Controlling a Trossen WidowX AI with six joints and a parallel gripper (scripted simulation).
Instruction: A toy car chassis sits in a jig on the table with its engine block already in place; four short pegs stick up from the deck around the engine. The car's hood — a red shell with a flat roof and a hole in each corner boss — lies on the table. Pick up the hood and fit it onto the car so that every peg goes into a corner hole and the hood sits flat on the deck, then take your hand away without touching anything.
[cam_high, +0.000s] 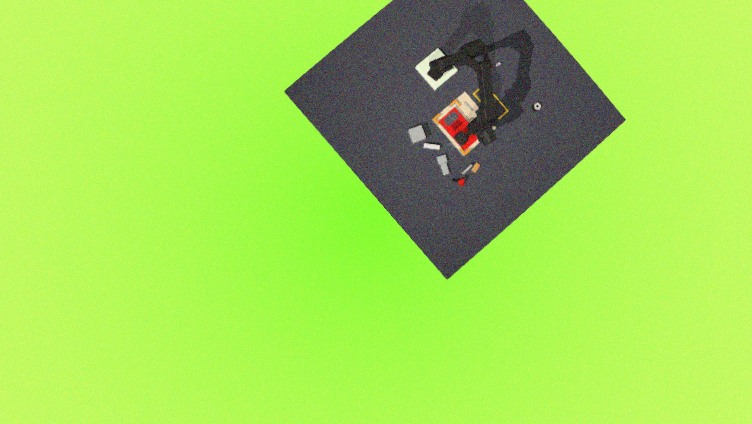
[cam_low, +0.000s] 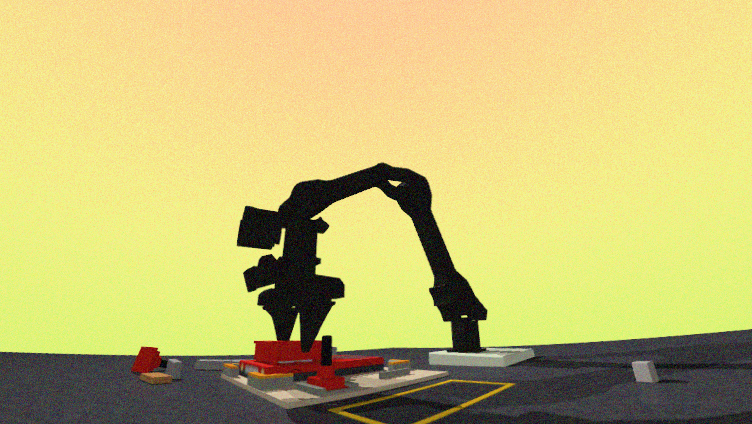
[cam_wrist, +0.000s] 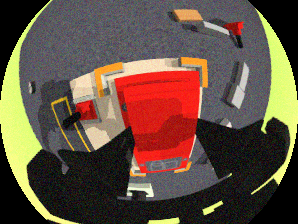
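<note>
Now: gripper tip 1 cm below the red hood. Also, from my gripper tip: small grey piece (41 cm to the left, 9 cm behind, 3 cm below); beige jig (4 cm to the left, 3 cm below, 3 cm behind); grey engine block (1 cm below).
</note>
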